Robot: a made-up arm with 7 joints. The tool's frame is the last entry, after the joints.
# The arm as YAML. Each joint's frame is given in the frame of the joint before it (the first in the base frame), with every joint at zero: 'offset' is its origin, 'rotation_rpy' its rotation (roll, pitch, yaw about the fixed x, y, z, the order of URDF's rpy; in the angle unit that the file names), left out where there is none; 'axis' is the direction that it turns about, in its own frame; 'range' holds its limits. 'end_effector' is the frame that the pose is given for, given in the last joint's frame.
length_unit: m
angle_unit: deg
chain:
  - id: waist
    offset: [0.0, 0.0, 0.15]
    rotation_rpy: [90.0, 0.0, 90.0]
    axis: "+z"
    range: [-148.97, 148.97]
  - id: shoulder
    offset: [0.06, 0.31, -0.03]
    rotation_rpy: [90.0, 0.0, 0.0]
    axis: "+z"
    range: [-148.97, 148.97]
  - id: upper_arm
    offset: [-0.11, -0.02, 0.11]
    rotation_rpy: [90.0, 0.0, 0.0]
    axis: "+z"
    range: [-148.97, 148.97]
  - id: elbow
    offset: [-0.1, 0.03, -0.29]
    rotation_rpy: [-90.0, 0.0, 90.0]
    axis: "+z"
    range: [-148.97, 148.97]
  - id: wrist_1
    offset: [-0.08, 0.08, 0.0]
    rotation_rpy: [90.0, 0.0, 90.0]
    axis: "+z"
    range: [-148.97, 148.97]
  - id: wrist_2
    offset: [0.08, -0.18, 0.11]
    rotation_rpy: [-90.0, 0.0, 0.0]
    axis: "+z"
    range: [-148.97, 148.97]
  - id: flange
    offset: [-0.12, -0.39, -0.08]
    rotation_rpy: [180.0, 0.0, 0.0]
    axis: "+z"
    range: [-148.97, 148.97]
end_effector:
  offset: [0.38, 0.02, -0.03]
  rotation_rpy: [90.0, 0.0, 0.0]
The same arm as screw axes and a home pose.
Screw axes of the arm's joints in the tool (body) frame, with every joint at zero. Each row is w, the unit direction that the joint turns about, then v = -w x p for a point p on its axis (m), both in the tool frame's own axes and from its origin. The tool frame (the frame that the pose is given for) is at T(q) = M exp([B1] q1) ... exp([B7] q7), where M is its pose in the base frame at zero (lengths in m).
B1 = (1, 0, 0, 0.0000, 0.2700, 0.0800)
B2 = (0, 0, -1, 0.0200, -0.6900, 0.0000)
B3 = (-1, 0, 0, 0.0000, -0.4700, -0.1300)
B4 = (0, -1, 0, 0.4400, 0.0000, 0.4200)
B5 = (0, 0, -1, 0.2300, -0.3400, 0.0000)
B6 = (0, -1, 0, 0.4100, 0.0000, 0.2600)
B7 = (0, 1, 0, -0.0200, 0.0000, -0.3800)
M: xyz 0.6600 0.0800 -0.1200 (m) quaternion w x y z 1 0 0 0
Joint limits (rad, base to tool): -2.6000..2.6000 -2.6000..2.6000 -2.6000..2.6000 -2.6000..2.6000 -2.6000..2.6000 -2.6000..2.6000 -2.6000..2.6000

